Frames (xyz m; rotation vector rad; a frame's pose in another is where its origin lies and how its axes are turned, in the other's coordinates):
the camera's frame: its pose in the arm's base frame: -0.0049 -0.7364 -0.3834 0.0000 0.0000 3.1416
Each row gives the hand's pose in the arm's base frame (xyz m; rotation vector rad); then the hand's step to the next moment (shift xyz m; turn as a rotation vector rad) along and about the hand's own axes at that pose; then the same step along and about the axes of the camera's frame.
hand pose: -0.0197 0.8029 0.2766 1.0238 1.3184 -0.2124
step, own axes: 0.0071 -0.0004 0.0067 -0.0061 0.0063 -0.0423
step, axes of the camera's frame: -0.0065 0.0021 -0.0070 0.0270 -0.0314 0.0124
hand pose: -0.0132 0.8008 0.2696 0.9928 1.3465 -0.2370
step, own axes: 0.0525 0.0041 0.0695 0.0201 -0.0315 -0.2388
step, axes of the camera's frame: -0.0654 0.0266 -0.0512 0.1825 -0.1583 -0.0091
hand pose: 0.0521 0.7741 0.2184 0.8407 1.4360 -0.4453
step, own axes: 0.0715 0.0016 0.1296 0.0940 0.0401 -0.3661
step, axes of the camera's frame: -0.0979 0.0784 -0.0786 0.2079 -0.3135 -0.0545
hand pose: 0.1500 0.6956 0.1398 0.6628 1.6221 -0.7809
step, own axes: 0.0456 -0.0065 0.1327 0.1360 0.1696 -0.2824
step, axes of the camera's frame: -0.0672 0.1079 -0.0597 0.0645 -0.3280 -0.1235
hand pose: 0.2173 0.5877 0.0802 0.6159 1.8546 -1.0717
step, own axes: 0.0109 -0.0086 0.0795 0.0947 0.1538 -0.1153
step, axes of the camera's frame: -0.0235 0.0731 -0.0248 -0.0180 -0.1762 -0.1206
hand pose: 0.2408 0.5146 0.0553 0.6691 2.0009 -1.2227
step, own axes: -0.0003 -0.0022 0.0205 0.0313 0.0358 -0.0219
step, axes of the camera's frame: -0.0045 0.0195 -0.0051 0.0002 -0.0372 -0.0368
